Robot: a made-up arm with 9 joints. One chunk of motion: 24 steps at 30 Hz.
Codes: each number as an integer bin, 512 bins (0 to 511) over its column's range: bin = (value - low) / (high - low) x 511, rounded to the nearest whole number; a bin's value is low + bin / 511 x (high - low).
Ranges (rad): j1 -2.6..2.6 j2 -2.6..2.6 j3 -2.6..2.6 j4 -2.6..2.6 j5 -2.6..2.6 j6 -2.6..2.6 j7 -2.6..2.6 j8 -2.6..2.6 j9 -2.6..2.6
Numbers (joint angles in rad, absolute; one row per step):
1: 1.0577 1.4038 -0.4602 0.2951 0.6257 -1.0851 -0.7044 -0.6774 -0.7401
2: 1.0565 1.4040 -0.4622 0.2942 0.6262 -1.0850 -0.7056 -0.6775 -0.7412
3: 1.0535 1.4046 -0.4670 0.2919 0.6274 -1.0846 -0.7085 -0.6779 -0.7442
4: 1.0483 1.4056 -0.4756 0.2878 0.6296 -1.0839 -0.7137 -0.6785 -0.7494
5: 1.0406 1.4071 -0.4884 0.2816 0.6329 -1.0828 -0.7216 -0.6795 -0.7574
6: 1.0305 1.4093 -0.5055 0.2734 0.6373 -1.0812 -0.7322 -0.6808 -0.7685
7: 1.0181 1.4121 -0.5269 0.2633 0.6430 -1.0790 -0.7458 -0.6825 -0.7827
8: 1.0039 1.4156 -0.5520 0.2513 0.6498 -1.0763 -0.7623 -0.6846 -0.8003
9: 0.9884 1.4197 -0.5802 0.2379 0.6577 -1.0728 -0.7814 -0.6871 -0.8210
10: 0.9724 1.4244 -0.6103 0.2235 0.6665 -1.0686 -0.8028 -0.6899 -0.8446
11: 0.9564 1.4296 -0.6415 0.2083 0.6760 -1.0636 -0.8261 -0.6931 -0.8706
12: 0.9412 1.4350 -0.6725 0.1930 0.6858 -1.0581 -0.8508 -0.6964 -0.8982
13: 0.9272 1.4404 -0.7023 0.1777 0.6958 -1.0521 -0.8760 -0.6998 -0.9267
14: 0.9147 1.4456 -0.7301 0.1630 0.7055 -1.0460 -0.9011 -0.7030 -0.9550
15: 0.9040 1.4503 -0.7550 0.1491 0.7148 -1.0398 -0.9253 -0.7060 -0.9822
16: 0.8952 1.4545 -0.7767 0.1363 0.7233 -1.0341 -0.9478 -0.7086 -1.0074
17: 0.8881 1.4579 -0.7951 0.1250 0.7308 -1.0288 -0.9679 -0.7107 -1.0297
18: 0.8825 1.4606 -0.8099 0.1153 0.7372 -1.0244 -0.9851 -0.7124 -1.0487
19: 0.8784 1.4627 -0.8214 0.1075 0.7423 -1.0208 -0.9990 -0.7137 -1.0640
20: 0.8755 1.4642 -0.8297 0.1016 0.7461 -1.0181 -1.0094 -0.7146 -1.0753
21: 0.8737 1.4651 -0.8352 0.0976 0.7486 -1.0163 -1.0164 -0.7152 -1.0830
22: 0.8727 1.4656 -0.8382 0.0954 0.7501 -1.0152 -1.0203 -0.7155 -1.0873
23: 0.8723 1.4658 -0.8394 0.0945 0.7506 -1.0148 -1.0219 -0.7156 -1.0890
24: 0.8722 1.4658 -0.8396 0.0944 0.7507 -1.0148 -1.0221 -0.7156 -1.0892
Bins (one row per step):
1: 359 393 210 284 317 149 186 189 183
2: 359 393 210 284 317 149 186 189 183
3: 359 394 210 284 317 149 186 189 182
4: 359 394 209 284 317 149 185 189 182
5: 358 394 208 283 318 149 185 189 181
6: 357 394 206 282 318 149 184 189 180
7: 356 394 204 281 319 149 182 188 179
8: 354 395 201 280 319 150 181 188 177
9: 353 395 198 279 320 150 179 188 175
10: 351 395 196 277 321 150 177 188 173
11: 349 396 192 276 322 151 174 187 170
12: 348 397 189 274 323 152 172 187 167
13: 347 397 186 273 324 152 169 187 164
14: 345 398 184 272 325 153 167 186 162
15: 344 398 181 270 326 153 165 186 159
16: 343 398 179 269 327 154 162 186 157
17: 343 399 177 268 327 154 160 186 154
18: 342 399 176 267 328 155 159 185 152
19: 342 399 175 266 328 155 157 185 151
20: 342 399 174 265 329 155 156 185 150
21: 341 399 173 265 329 156 156 185 149
22: 341 400 173 265 329 156 155 185 149
23: 341 400 173 265 329 156 155 185 148
24: 341 400 173 265 329 156 155 185 148

